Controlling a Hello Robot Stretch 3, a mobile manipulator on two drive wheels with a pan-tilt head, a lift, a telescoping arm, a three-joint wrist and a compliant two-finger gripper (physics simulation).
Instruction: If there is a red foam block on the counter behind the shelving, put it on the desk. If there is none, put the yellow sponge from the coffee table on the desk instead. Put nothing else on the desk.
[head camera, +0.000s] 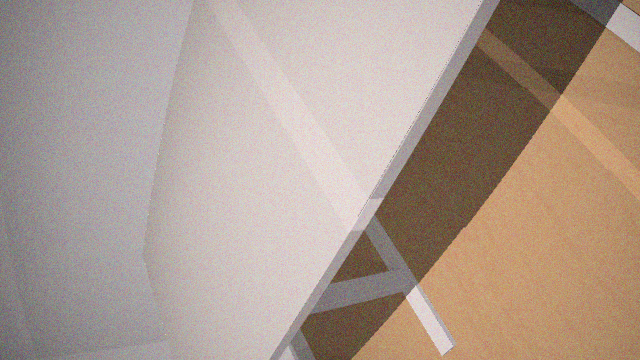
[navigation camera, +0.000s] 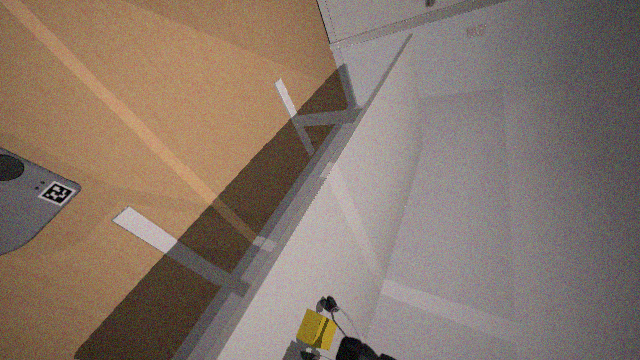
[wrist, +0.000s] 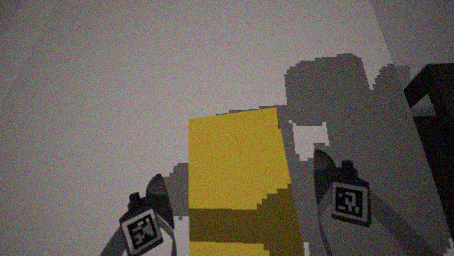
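Seen in the pictures: robot's base, origin of the base link: (navigation camera: 2, 166).
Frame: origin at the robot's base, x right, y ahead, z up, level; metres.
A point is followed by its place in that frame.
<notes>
The yellow sponge (navigation camera: 311, 327) {z 0.978, x 0.509, y -0.012 m} (wrist: 235, 160) sits on the white desk top (head camera: 300, 150) {z 0.950, x 0.524, y 0.335 m} (navigation camera: 300, 270) {z 0.950, x 0.420, y 0.085 m} (wrist: 100, 100), near the bottom of the navigation view and in the lower middle of the wrist view. My gripper (navigation camera: 318, 329) {z 0.956, x 0.570, y -0.015 m} (wrist: 239, 180) {z 0.956, x 0.570, y -0.015 m} is open around the sponge, one finger on each side. In the wrist view a gap shows between the sponge and each fingertip. The sponge's near end is cut off by the wrist view's lower edge. A red foam block, the counter and the coffee table do not show in these views.
White desk legs (head camera: 431, 320) (navigation camera: 145, 227) stick out below the desk's long edge over the wooden floor (head camera: 550, 225) {z 0.000, x 0.513, y 0.602 m} (navigation camera: 150, 100) {z 0.001, x 0.139, y 0.496 m}. My grey base (navigation camera: 25, 215) {z 0.160, x 0.114, y -0.090 m} is at the left of the navigation view. A pale wall (head camera: 75, 150) {z 1.202, x 1.244, y 0.767 m} (navigation camera: 465, 200) {z 1.247, x 1.249, y 0.801 m} runs along the desk's far side.
</notes>
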